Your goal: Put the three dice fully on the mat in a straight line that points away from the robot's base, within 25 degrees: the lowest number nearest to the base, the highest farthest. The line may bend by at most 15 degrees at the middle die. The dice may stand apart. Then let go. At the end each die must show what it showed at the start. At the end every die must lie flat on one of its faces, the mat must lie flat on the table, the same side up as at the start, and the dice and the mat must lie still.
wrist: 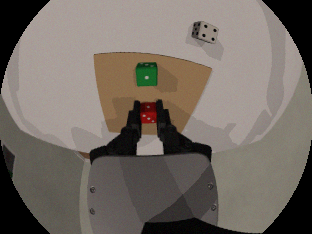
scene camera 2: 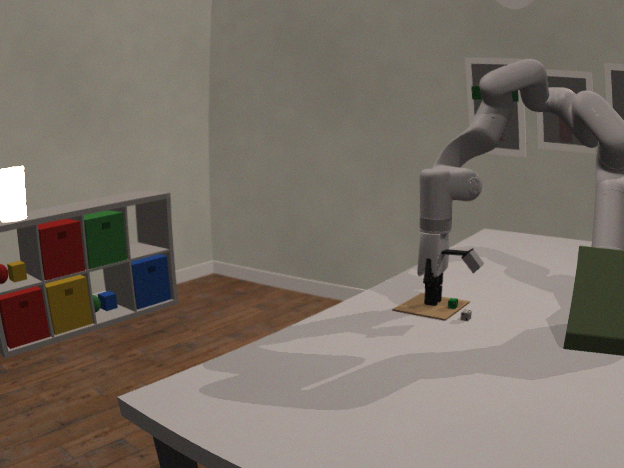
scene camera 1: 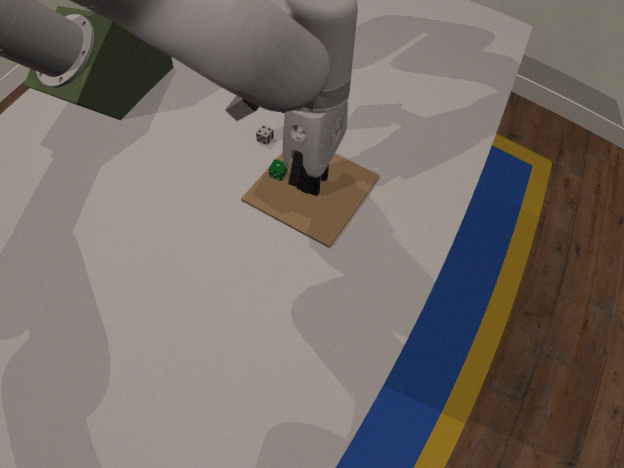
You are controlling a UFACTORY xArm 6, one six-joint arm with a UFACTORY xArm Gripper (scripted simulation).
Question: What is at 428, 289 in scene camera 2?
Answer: The gripper.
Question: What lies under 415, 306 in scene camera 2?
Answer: A tan mat.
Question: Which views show the gripper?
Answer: The wrist view, scene camera 2 and scene camera 1: all of them.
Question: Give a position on a tan mat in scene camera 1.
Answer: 322, 218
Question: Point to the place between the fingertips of the gripper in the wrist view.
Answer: At 148, 108
